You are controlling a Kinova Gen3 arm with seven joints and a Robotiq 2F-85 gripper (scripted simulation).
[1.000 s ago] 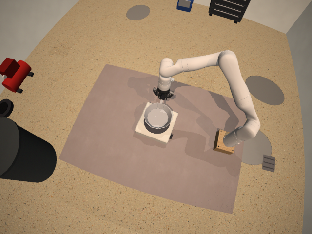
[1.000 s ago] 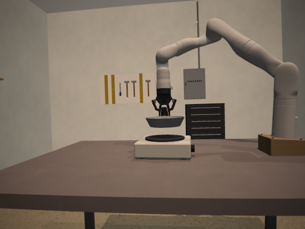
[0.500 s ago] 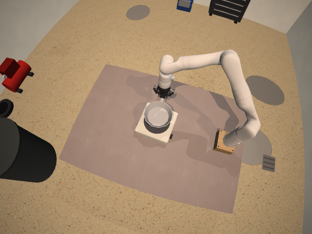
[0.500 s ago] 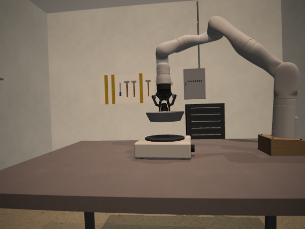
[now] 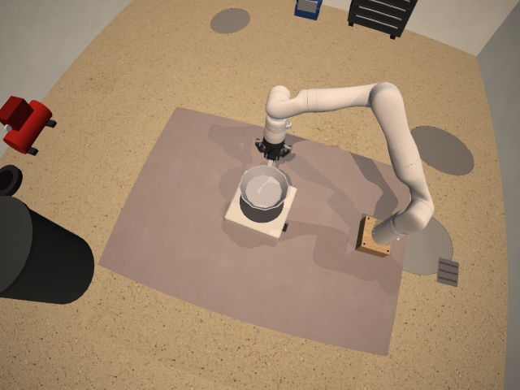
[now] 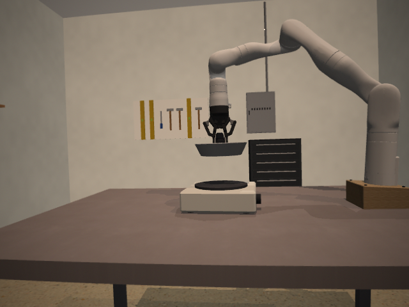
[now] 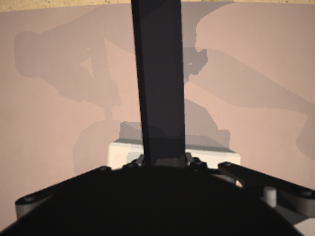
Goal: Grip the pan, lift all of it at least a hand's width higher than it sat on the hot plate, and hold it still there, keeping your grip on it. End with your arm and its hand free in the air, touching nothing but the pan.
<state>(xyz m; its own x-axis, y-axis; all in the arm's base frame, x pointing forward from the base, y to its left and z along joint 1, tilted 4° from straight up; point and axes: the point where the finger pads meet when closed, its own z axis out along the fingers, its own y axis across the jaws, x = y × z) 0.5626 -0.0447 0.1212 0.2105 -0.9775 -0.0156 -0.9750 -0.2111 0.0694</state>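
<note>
Right now my hand is 7 cm to the right of the grey pan, 2 cm above it and 1 cm past it. Also, from my hand: hot plate 19 cm below, 13 cm to the left, 4 cm behind.
</note>
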